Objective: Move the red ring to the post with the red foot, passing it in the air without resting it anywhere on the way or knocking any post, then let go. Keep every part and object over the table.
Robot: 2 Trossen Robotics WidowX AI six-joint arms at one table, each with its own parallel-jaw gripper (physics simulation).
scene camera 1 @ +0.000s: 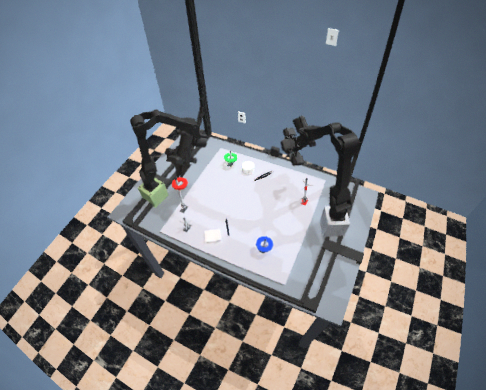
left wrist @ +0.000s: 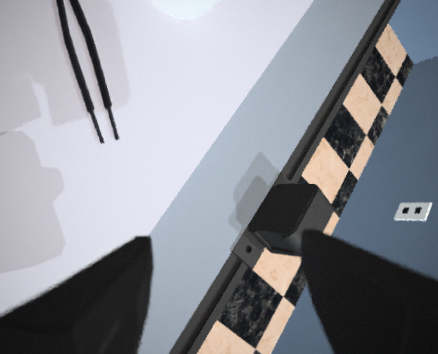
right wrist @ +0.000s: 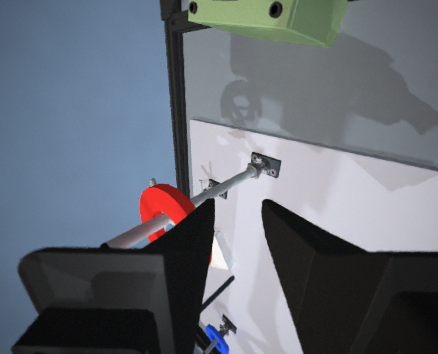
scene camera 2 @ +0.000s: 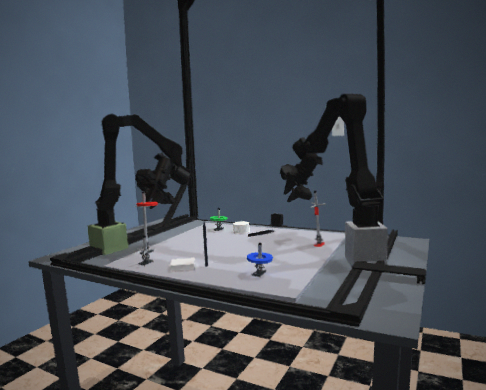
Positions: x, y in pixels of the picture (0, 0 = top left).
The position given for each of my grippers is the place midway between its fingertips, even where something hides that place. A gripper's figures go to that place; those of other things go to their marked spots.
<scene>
My right gripper [right wrist: 238, 206]: 0.11 m from the lens. A red ring [right wrist: 159, 198]: 0.14 m from the lens. A tall grey post [right wrist: 125, 240] is 0.14 m from the lens.
</scene>
